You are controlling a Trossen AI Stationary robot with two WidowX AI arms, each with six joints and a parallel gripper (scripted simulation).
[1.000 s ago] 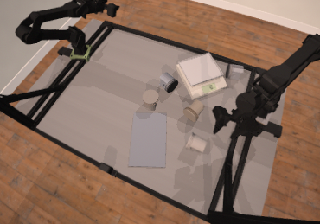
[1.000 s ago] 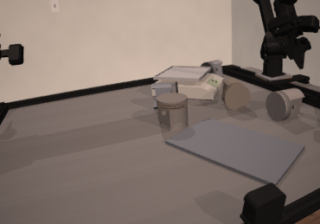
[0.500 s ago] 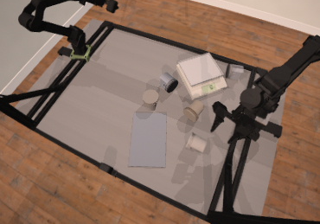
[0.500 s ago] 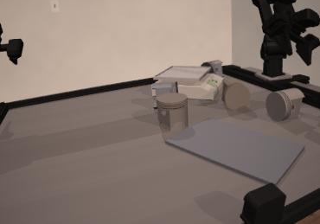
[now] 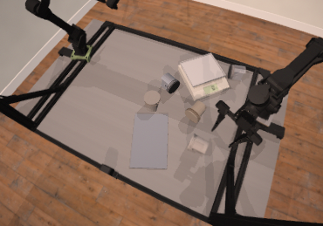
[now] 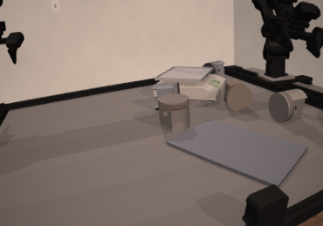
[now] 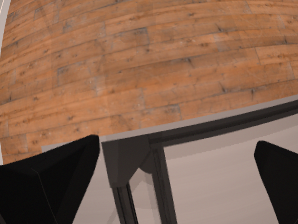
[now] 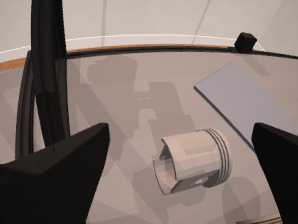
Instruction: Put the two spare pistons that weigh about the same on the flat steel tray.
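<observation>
Now: right hand 29 cm to the right of the dark piston, 19 cm short of it and 14 cm above it. From my right hand the other things lie so: weighing scale 31 cm ahead, 17 cm to the left, 14 cm below; then flat steel tray 27 cm to the left, 17 cm below, 8 cm behind.
</observation>
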